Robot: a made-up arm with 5 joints.
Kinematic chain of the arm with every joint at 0, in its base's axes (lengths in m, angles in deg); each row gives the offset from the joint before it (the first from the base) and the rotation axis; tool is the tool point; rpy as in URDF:
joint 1: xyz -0.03 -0.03 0 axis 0.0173 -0.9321 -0.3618
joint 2: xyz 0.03 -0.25 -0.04 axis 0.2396 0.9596 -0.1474
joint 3: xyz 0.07 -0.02 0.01 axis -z
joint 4: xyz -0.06 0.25 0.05 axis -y
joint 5: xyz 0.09 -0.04 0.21 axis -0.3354 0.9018 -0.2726
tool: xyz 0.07 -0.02 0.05 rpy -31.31 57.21 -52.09
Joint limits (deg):
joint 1: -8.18..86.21
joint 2: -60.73..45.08
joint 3: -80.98..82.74
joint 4: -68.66..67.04
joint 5: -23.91..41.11
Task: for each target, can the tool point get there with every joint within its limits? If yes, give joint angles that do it. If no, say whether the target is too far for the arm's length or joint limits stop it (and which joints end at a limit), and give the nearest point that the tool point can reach.
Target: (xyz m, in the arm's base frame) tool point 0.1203 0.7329 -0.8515
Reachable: no: too far | nearest point -0.0359 0.0610 -0.2890 | short by 0.890 m
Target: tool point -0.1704 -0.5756 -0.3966
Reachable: no: joint limits stop it (at a limit: joint 2, joint 3, joint 4, joint 5) | nearest point -0.2755 -0.3325 -0.4258 | short by 0.266 m
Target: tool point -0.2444 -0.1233 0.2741
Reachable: yes | joints 62.31 -5.82 34.85 28.91 34.22
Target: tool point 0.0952 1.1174 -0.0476
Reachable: no: too far | nearest point -0.1209 0.1640 -0.0920 | short by 0.979 m
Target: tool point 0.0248 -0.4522 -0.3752
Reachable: no: joint limits stop it (at a limit: joint 1, joint 2, joint 3, joint 4, joint 5) | nearest point 0.1345 -0.4705 -0.2939 | short by 0.138 m
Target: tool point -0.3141 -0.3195 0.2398
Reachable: yes | joints 57.39 36.28 -67.97 34.20 6.96
